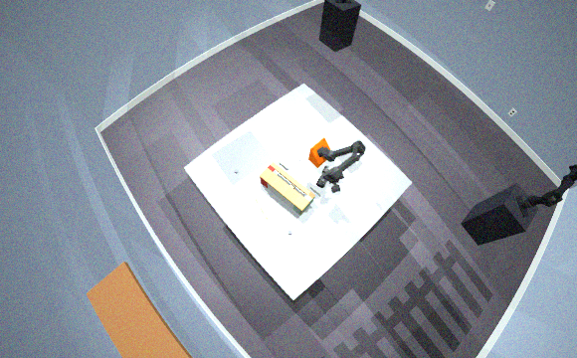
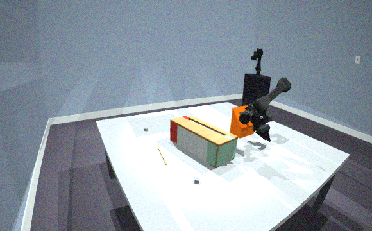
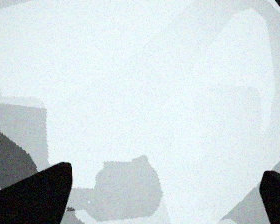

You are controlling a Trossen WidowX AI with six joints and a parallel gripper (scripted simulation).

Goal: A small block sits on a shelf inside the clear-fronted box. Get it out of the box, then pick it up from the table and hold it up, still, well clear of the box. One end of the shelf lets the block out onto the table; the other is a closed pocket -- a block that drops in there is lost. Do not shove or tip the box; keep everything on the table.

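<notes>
My gripper tip is now 270 mm short of the tan block and 200 mm to the left of it. Also, from my gripper tip: thin wooden stick 520 mm ahead, 230 mm to the right, 80 mm below; then box 270 mm ahead, 230 mm to the right, 20 mm below.
</notes>
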